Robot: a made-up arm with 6 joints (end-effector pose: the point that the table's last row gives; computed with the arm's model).
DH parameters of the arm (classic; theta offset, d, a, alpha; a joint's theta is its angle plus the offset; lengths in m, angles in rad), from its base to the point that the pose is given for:
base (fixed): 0 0 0 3.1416
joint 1: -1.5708 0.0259 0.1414 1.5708
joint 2: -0.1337 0 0.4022 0
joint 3: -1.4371 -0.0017 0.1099 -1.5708
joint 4: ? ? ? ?
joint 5: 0 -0.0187 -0.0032 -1.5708
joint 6: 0 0.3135 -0.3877 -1.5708
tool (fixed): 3.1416 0.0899 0 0
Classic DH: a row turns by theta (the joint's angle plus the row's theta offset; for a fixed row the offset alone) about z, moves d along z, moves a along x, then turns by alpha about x.
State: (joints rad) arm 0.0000 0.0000 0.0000 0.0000 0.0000 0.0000
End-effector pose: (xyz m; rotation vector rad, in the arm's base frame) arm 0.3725 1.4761 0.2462 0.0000 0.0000 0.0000
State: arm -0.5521 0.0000 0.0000 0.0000 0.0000 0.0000
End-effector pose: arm -0.4570 1.4522 0.2462 0.0000 0.0000 0.5521
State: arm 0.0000 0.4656 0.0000 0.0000 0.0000 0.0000
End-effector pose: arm 0.3725 1.4562 -0.3820 -0.4656 0.0000 0.0000
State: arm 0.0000 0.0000 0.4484 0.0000 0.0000 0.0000
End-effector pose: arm 0.3725 1.4783 -0.1812 -0.4484 0.0000 0.0000
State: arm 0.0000 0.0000 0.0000 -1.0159 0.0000 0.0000
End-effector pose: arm 0.1048 1.4761 0.5100 0.0000 -1.0159 0.0000
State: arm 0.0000 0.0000 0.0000 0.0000 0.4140 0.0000
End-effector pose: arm 0.4656 1.2924 0.2462 0.0000 0.0000 -0.4140
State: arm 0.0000 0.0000 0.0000 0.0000 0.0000 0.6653
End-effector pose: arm 0.3453 1.4761 -0.0123 0.0000 0.6653 0.0000
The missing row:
joint 4: -1.5708 0.6226 0.0201 1.5708
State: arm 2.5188 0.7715 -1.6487 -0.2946 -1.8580 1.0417
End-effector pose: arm 0.9327 -0.7817 0.1796 -0.2761 0.3817 -1.0073
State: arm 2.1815 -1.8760 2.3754 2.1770 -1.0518 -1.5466
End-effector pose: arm 0.2441 -0.8126 0.1284 0.8763 -0.3545 -2.4824
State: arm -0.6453 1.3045 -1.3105 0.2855 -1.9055 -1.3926
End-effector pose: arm -0.6234 0.5300 0.2034 1.7940 -0.2602 1.7879
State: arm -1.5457 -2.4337 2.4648 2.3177 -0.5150 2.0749
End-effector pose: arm -0.6659 -0.0680 0.7187 1.2229 -1.3871 0.5221
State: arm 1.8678 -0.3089 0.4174 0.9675 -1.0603 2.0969
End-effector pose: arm 1.2904 0.1220 0.2642 1.4453 1.9600 0.5554
